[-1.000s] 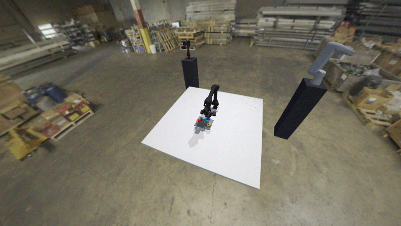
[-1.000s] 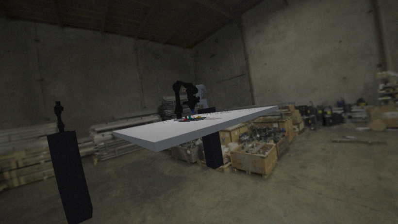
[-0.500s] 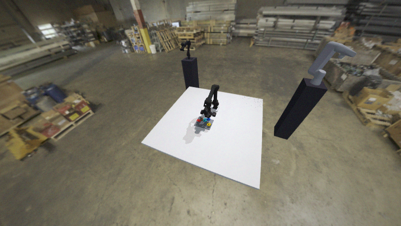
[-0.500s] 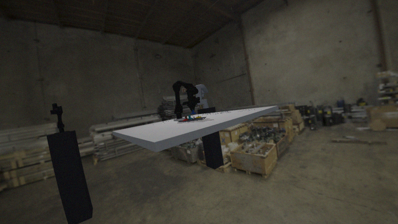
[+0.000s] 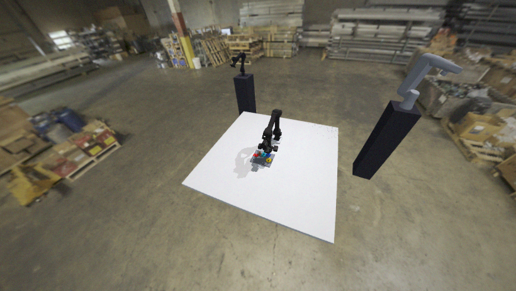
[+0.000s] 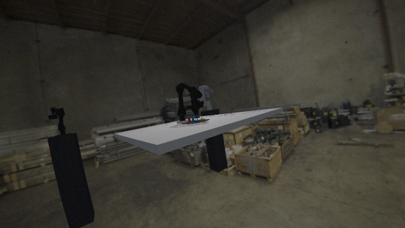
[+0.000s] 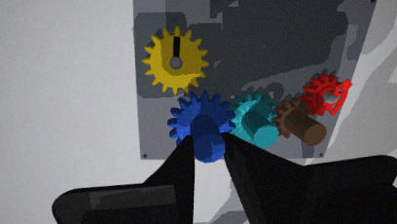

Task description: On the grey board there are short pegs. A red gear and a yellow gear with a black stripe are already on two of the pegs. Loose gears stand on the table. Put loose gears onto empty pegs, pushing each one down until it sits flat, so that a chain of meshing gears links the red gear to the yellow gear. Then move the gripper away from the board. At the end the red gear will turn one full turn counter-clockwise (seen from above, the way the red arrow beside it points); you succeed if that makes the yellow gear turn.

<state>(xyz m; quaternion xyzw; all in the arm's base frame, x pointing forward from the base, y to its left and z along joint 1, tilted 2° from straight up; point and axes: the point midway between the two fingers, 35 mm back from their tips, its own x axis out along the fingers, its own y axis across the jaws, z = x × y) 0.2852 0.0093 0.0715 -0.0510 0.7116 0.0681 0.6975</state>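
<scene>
Right now the teal gear is 5 cm to the right of my gripper tip and 4 cm below it. Round my gripper tip: brown gear 9 cm to the right, 4 cm below; then yellow gear 4 cm below, 4 cm ahead, 2 cm to the left; then blue gear 1 cm below.
</scene>
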